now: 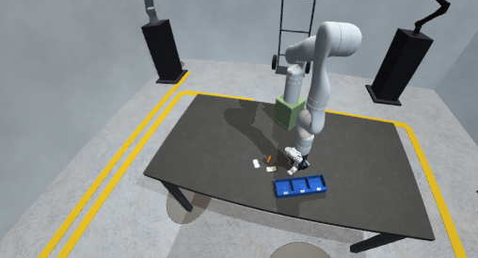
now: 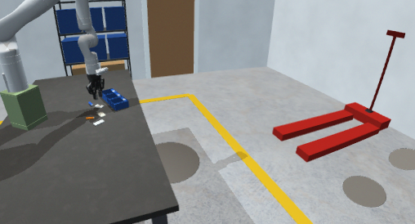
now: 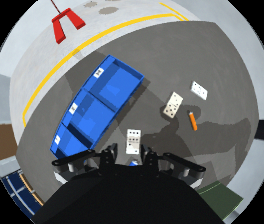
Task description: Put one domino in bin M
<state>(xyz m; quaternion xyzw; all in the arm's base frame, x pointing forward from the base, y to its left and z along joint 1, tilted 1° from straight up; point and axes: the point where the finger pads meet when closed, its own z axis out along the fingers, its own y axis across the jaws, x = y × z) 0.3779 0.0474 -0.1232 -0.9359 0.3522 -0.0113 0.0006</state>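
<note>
Now: the white domino 10 mm to the right of my hand and 60 mm below it. The rest, counted from my hand: small orange piece 60 mm behind, 140 mm to the right, 60 mm below; then small blue piece 50 mm behind, 40 mm to the left, 60 mm below; then blue three-compartment bin 90 mm ahead, 30 mm to the left, 50 mm below.
</note>
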